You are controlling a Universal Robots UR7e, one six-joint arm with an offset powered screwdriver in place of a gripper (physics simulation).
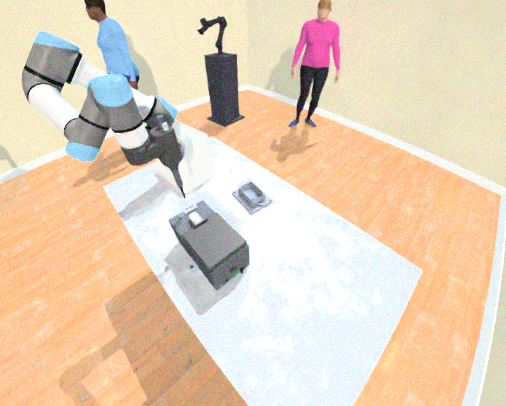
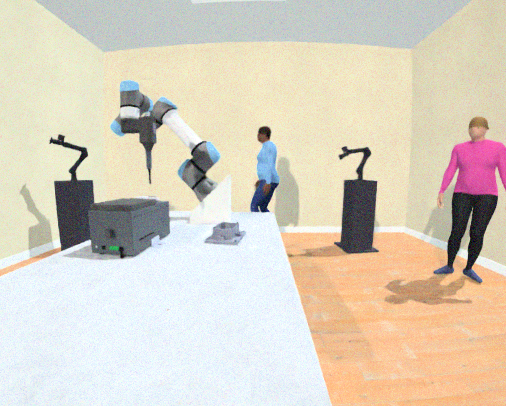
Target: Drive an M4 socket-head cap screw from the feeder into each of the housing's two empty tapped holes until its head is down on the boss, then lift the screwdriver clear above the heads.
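Observation:
The dark grey screw feeder (image 1: pixel 212 240) (image 2: pixel 111 227) stands on the white table. A small white part and a light strip with dark dots show at its end nearest the arm. The grey housing (image 1: pixel 251 195) (image 2: pixel 226 232) sits on its flat plate beside the feeder; its tapped holes and any screws are too small to make out. My screwdriver (image 1: pixel 184 196) (image 2: pixel 149 182) points down, its tip a little above the feeder's end with the dotted strip, apart from it. Whether a screw is on the tip cannot be seen.
The white table (image 1: pixel 320 300) (image 2: pixel 175 325) carries the arm's pale wedge-shaped mount (image 1: pixel 200 162) (image 2: pixel 220 206) at its far end. A person in pink (image 1: pixel 321 45) (image 2: pixel 476 167) and one in blue (image 1: pixel 115 45) (image 2: pixel 268 160) stand off the table. A black pedestal (image 1: pixel 223 87) (image 2: pixel 359 215) bears a small arm.

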